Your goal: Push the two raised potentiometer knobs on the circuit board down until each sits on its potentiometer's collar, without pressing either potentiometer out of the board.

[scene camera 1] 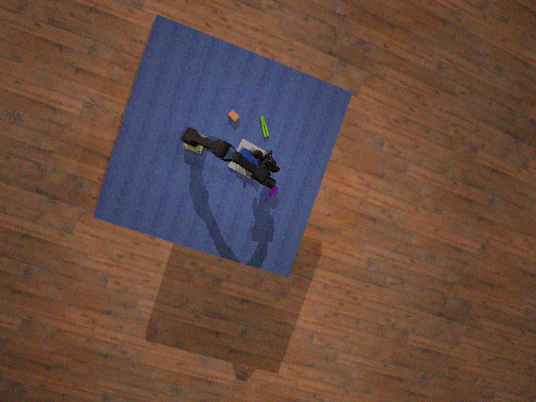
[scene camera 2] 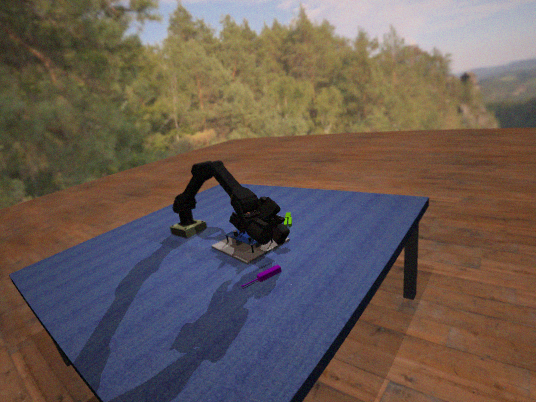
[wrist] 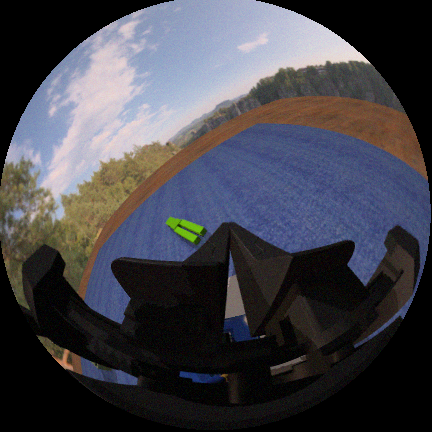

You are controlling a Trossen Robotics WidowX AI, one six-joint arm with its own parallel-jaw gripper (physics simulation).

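Note:
The blue circuit board sits on thin black posts above a grey plate. My gripper is shut with nothing between its fingers. It is low over the board, and the arm covers much of the board in both scene views. In the wrist view, part of the board shows between and below the fingers. The two potentiometer knobs and their collars cannot be made out. Whether the fingertips touch anything is hidden.
A green pliers-like tool lies beyond the plate. A purple screwdriver lies near the plate on the other side. An orange block and the arm's olive base stand on the blue table top.

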